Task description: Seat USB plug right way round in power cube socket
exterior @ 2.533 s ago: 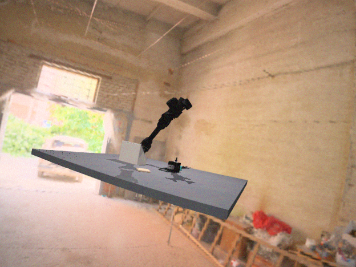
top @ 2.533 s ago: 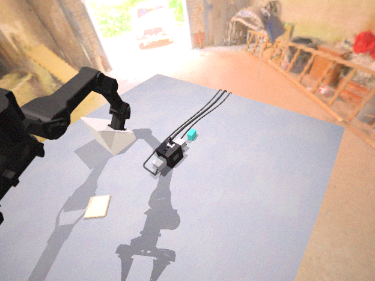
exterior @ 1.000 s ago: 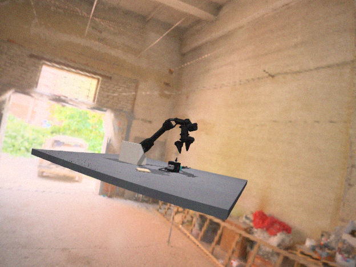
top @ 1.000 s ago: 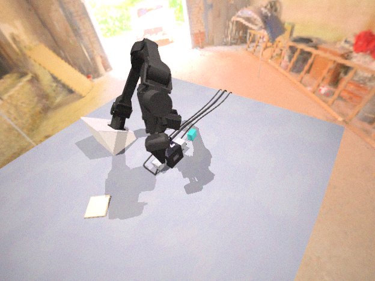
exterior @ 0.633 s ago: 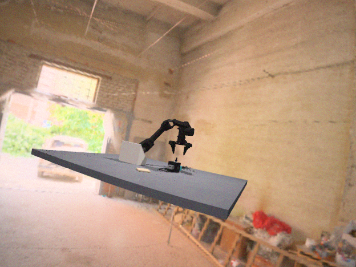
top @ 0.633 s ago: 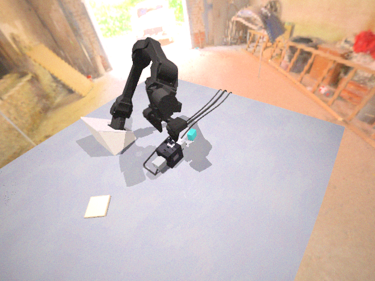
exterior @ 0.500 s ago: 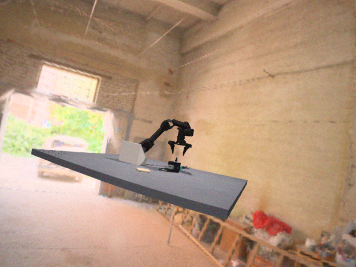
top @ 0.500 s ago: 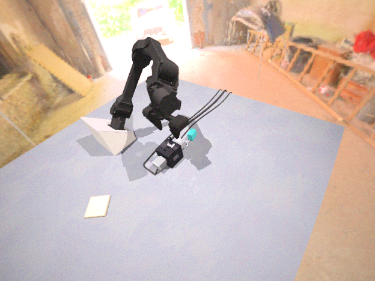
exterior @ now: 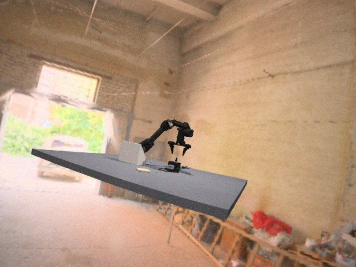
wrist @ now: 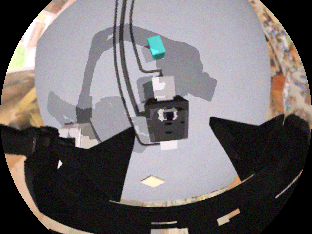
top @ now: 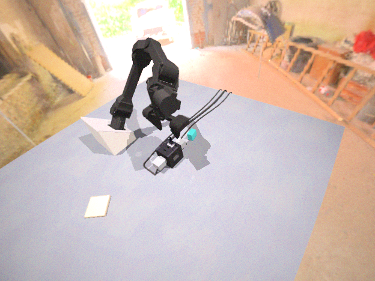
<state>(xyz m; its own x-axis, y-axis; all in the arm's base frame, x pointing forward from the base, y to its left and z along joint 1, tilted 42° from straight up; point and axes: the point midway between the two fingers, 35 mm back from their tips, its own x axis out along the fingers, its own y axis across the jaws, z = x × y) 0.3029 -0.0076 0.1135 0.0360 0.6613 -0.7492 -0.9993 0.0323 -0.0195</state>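
Now: gripper tip 40 mm above the USB plug. Round my gripper tip: cream flat tile (350 mm to the right, 130 mm below, 90 mm behind); then teal block (130 mm to the left, 110 mm below).
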